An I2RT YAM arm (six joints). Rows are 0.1 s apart.
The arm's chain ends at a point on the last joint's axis. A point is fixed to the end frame.
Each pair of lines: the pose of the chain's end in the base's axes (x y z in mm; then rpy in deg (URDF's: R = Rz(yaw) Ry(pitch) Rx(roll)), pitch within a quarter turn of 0, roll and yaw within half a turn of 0), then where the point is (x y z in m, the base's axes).
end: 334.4, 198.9, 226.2, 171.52, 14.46, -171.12
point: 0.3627 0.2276 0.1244
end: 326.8, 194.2, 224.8, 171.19, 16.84, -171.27
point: 0.3592 0.2241 0.1246
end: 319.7, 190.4, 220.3, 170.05, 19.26, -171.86
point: 0.3561 0.2226 0.1222
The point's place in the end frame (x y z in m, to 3 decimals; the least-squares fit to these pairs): -0.006 0.008 0.109
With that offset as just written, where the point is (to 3 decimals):
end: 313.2, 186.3, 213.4, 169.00, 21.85, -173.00
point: 0.354 0.220 0.118
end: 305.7, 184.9, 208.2, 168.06, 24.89, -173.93
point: 0.352 0.220 0.115
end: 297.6, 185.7, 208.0, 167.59, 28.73, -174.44
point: 0.350 0.222 0.119
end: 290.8, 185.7, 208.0, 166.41, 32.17, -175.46
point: 0.348 0.224 0.123
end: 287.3, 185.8, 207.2, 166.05, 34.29, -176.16
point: 0.348 0.224 0.125
